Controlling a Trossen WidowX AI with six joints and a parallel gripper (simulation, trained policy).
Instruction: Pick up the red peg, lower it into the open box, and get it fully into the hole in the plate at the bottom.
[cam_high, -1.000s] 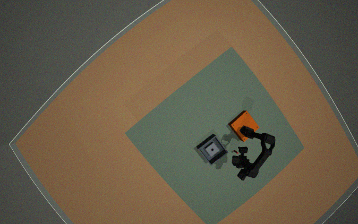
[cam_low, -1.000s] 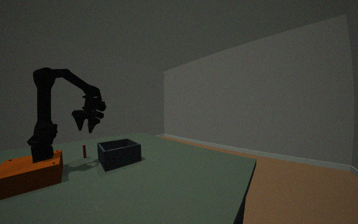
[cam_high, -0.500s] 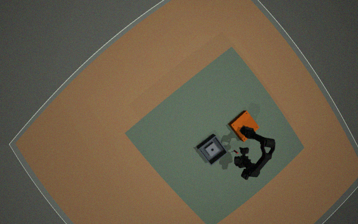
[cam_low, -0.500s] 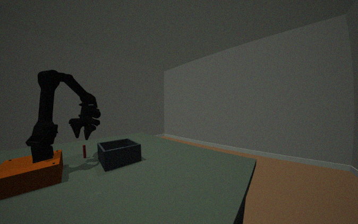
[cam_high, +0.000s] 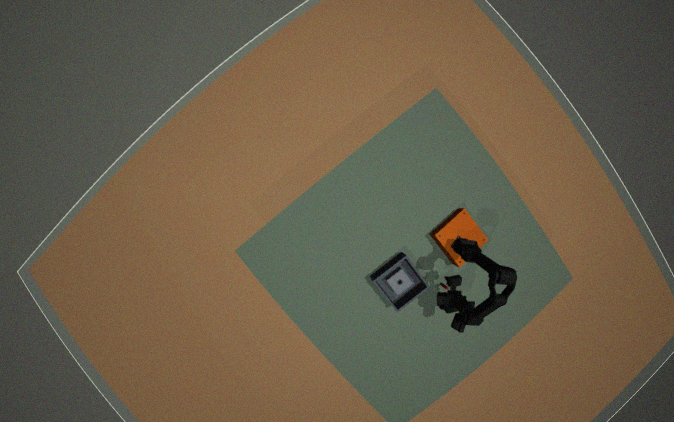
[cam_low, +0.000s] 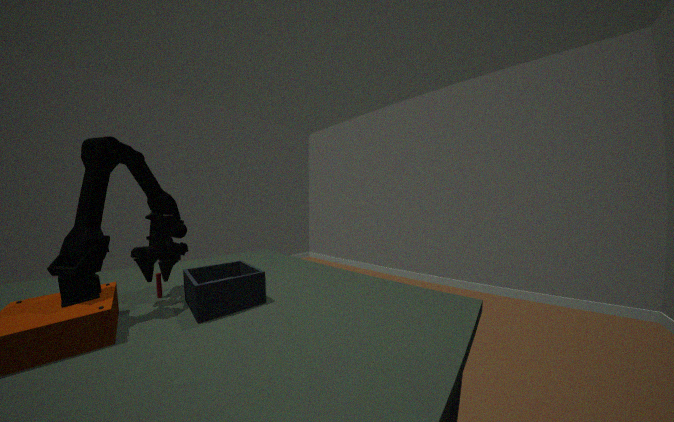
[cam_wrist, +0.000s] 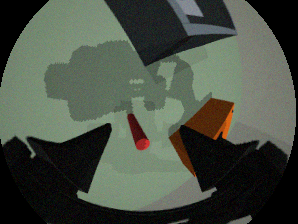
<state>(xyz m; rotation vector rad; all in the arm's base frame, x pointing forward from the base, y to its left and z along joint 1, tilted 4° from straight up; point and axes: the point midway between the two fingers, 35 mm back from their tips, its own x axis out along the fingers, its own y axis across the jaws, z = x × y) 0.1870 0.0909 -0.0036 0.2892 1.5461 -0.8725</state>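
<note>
Right now my gripper tip is 10 mm to the right of the red peg and 20 mm above it. Round my gripper tip: grey plate (130 mm ahead, 180 mm to the right, 10 mm below); then dark box (130 mm ahead, 180 mm to the right, 30 mm below).
</note>
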